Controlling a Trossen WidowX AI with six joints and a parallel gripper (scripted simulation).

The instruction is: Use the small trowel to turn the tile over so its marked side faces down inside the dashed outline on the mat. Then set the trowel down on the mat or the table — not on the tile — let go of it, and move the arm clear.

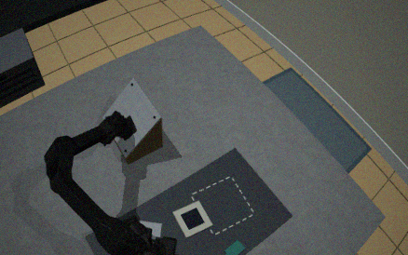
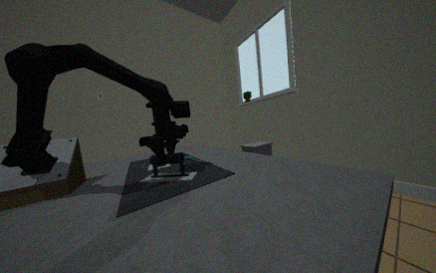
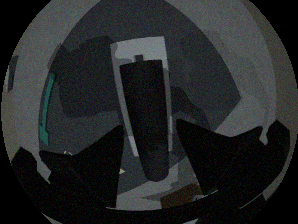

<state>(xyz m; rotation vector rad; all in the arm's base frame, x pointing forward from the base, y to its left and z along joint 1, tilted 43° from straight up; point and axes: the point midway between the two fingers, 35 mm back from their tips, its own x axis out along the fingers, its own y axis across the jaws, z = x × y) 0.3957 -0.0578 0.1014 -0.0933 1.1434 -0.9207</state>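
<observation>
My gripper tip is now 30 mm above the trowel, 20 mm past it and 10 mm to the right of it. From my gripper tip the other things lie so: dark mat (170 mm to the left, 80 mm below); then small teal piece (210 mm to the left, 130 mm ahead, 60 mm below); then tile (190 mm to the left, 60 mm below, 40 mm behind).
</observation>
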